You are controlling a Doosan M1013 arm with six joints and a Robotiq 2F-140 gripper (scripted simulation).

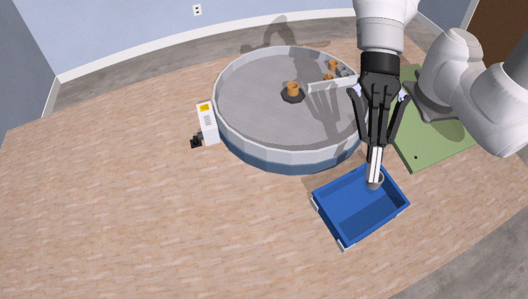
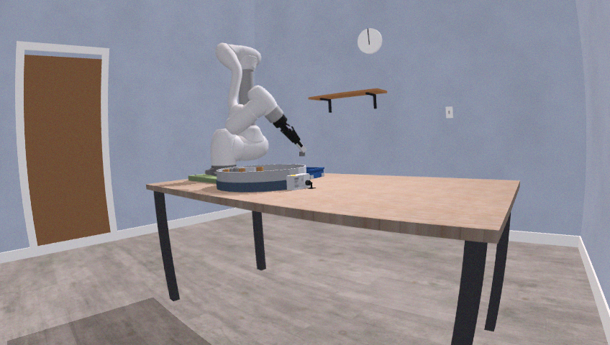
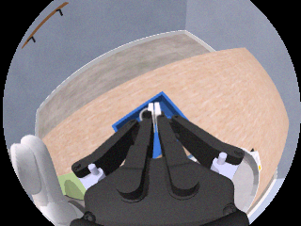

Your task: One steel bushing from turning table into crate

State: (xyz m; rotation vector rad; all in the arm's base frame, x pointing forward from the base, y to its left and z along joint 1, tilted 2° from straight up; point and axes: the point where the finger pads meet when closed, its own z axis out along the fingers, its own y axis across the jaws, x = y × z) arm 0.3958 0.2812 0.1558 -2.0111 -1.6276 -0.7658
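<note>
My hand is 10 mm past the blue crate, 10 mm to the right of it and 140 mm above it. The rest, counted from my hand: round grey turning table: 90 mm ahead, 310 mm to the right, 120 mm below.
</note>
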